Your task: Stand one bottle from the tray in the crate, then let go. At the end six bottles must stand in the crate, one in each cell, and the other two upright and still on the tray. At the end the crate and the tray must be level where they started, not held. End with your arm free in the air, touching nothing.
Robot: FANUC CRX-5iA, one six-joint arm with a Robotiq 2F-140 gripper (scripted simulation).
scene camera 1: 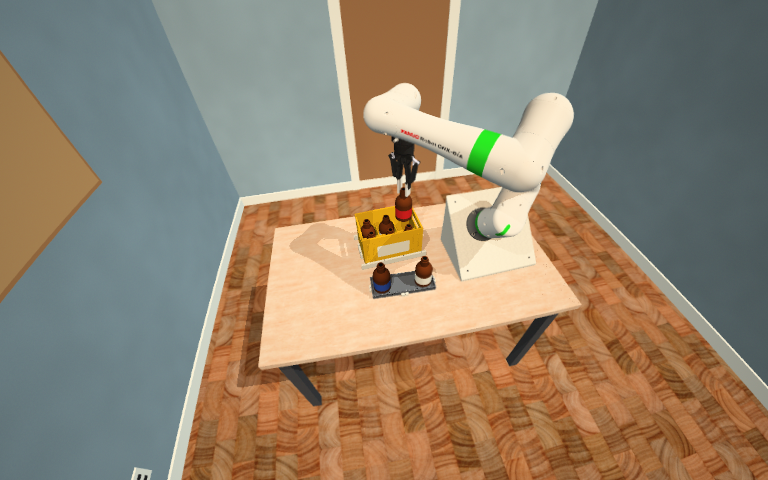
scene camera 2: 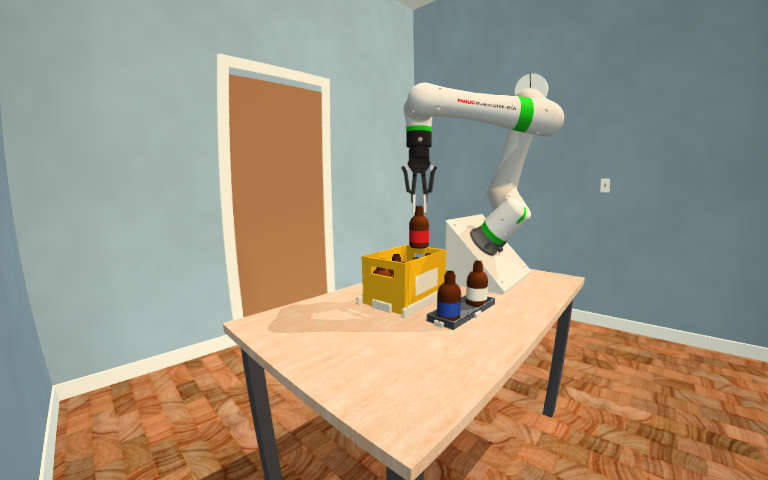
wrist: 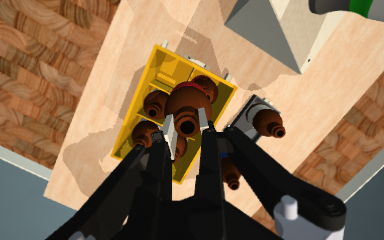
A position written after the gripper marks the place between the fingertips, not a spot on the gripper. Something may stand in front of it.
Observation:
In view: the gripper (scene camera 2: 419, 212), a yellow crate (scene camera 2: 414, 280) and a dark tray (scene camera 1: 403, 282).
The yellow crate is seen too in scene camera 1 (scene camera 1: 381, 247) and in the wrist view (wrist: 164, 70). The dark tray is seen too in scene camera 2 (scene camera 2: 467, 314). The gripper shows as well in scene camera 1 (scene camera 1: 403, 193) and in the wrist view (wrist: 187, 121).

